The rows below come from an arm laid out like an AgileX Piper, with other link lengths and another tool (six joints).
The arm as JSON. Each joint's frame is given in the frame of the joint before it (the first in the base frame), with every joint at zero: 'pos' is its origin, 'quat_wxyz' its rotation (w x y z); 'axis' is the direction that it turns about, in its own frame. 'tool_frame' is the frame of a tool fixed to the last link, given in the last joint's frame.
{
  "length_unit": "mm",
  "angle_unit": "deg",
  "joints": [
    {
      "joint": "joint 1",
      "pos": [
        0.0,
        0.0,
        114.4
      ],
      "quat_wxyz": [
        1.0,
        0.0,
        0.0,
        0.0
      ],
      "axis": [
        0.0,
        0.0,
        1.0
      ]
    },
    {
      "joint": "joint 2",
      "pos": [
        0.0,
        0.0,
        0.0
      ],
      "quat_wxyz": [
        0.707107,
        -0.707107,
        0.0,
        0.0
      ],
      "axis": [
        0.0,
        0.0,
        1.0
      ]
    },
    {
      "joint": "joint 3",
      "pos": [
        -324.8,
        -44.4,
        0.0
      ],
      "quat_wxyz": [
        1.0,
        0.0,
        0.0,
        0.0
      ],
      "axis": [
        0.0,
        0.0,
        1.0
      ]
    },
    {
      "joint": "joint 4",
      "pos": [
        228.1,
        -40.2,
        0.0
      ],
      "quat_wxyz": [
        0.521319,
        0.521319,
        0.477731,
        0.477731
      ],
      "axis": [
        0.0,
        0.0,
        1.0
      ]
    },
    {
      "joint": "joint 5",
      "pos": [
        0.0,
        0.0,
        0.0
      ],
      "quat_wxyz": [
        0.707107,
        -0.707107,
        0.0,
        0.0
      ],
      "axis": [
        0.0,
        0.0,
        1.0
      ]
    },
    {
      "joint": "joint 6",
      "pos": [
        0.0,
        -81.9,
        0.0
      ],
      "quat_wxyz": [
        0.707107,
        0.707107,
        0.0,
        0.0
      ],
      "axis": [
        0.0,
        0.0,
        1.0
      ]
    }
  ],
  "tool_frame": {
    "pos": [
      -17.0,
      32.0,
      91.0
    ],
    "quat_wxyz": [
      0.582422,
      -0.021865,
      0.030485,
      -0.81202
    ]
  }
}
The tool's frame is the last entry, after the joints.
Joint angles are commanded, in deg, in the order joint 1, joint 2, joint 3, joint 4, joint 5, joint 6. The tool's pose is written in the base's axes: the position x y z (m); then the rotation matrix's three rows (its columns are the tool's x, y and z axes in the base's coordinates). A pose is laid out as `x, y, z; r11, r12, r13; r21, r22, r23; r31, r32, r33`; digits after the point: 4 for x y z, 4 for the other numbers.
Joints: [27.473 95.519 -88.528 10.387 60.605 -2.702]
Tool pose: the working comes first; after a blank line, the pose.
Where each joint sits with the arm in this pose, in the base's axes (m; each line is computed from the numbers above, not from the rounded line before):
joint 1: 0.0000 0.0000 0.1144
joint 2: 0.0000 0.0000 0.1144
joint 3: 0.0669 0.0348 0.4334
joint 4: 0.2721 0.1415 0.4456
joint 5: 0.2721 0.1415 0.4456
joint 6: 0.2997 0.1703 0.3740
the tool: 0.3284 0.2362 0.3074

0.3284, 0.2362, 0.3074; 0.7195, -0.6311, 0.2898; -0.6944, -0.6522, 0.3039; -0.0028, -0.4199, -0.9076
